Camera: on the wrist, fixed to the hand. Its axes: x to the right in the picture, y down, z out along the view.
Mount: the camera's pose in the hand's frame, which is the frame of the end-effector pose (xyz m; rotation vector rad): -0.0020 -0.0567 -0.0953 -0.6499 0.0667 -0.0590
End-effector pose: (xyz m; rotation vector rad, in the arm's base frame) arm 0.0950 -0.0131 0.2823 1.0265 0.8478 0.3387
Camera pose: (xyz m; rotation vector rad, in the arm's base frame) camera 0.0146 0.0154 0.2114 0.3869 0.7509 0.5554
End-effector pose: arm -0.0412 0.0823 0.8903 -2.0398 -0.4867 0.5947
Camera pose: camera 0.0070 0.0452 0.9830 -2.6333 -0.7700 0.3526
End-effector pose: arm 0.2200 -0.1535 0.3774 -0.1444 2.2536 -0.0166
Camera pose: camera 0.1533 -0.2132 0.4429 -0.5605 2.2428 0.6904
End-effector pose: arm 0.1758 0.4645 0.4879 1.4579 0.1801 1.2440
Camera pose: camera 0.1327 0.5420 0.4213 0.8437 -0.1307 1.1580
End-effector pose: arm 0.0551 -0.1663 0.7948 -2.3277 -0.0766 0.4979
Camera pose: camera 0.0940 -0.1888 0.8962 -2.9616 -0.3145 0.4030
